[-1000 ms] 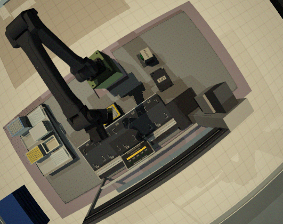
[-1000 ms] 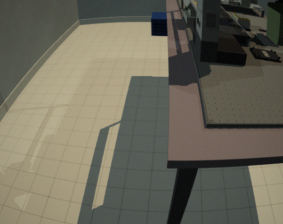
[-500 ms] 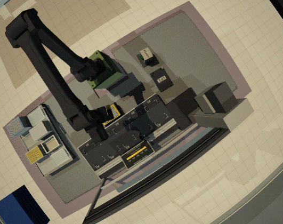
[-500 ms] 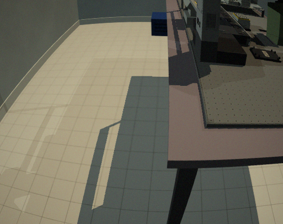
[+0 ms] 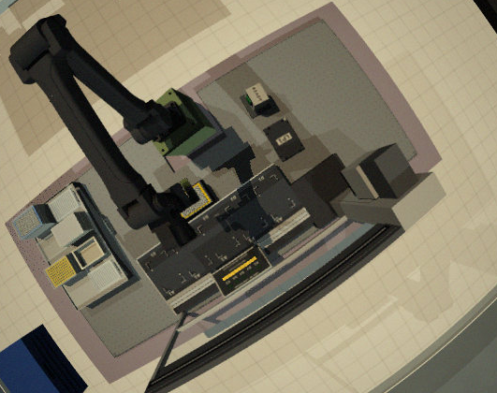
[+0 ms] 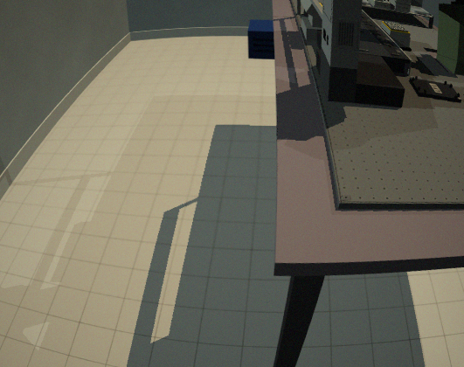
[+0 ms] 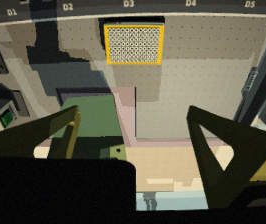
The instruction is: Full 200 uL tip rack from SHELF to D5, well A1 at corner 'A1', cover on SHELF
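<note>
My hand is 26 cm above the yellow tip rack and 1 cm to the right of it. From my hand the other things lie so: shelf label 36 cm to the right, 32 cm below, 9 cm behind; then ready key box 38 cm to the left, 25 cm below, 20 cm behind; then RG nest 31 cm below.
</note>
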